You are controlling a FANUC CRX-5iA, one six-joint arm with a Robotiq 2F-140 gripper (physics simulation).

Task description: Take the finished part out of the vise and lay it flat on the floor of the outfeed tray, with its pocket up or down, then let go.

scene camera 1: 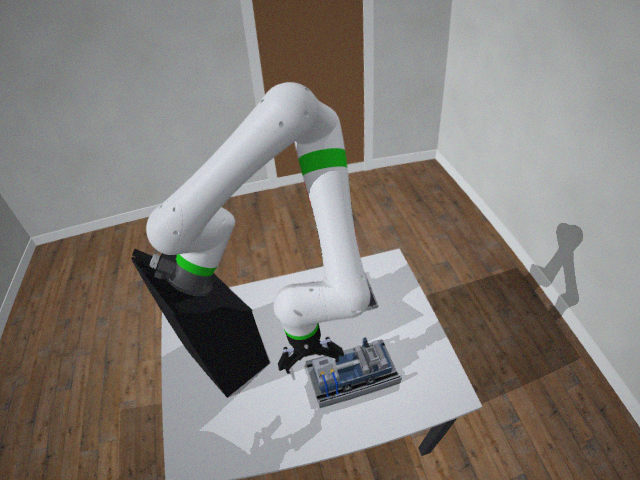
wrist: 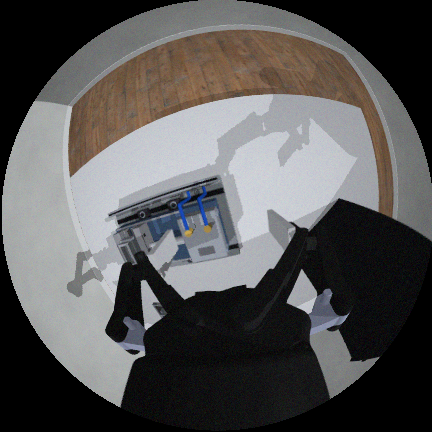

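Seen in the pictures: gripper, between the fingertips: (scene camera 1: 314, 371) (wrist: 220, 230); arm's base, origin of its link: (scene camera 1: 188, 282).
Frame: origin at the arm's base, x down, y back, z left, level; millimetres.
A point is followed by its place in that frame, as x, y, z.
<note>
The vise (scene camera 1: 351, 372) @[384, -486, -71] (wrist: 161, 226) @[384, -491, -76] has a blue body and grey jaws and lies on a grey base. A grey block with a rectangular recess (scene camera 1: 371, 353) @[343, -553, -16] sits at the vise's far right end in the scene view and looks like the part; in the wrist view a finger partly covers that end. My gripper (scene camera 1: 314, 364) @[289, -367, -117] (wrist: 220, 230) @[289, -367, -117] is open and empty, above the vise's left end in the scene view, its fingers spread wide. The outfeed tray cannot be made out; a dark-edged flat item (scene camera 1: 372, 300) @[437, -563, 285] shows partly behind the arm.
A grey block with two blue hoses and yellow fittings (scene camera 1: 326, 368) @[348, -401, -76] (wrist: 200, 238) @[348, -401, -76] stands at the vise's left end in the scene view, near my fingers. The black robot pedestal (scene camera 1: 222, 335) @[111, -106, -106] (wrist: 372, 270) @[208, -119, -92] stands left of the gripper in the scene view. The white table (scene camera 1: 206, 454) @[443, -12, -399] carries the vise.
</note>
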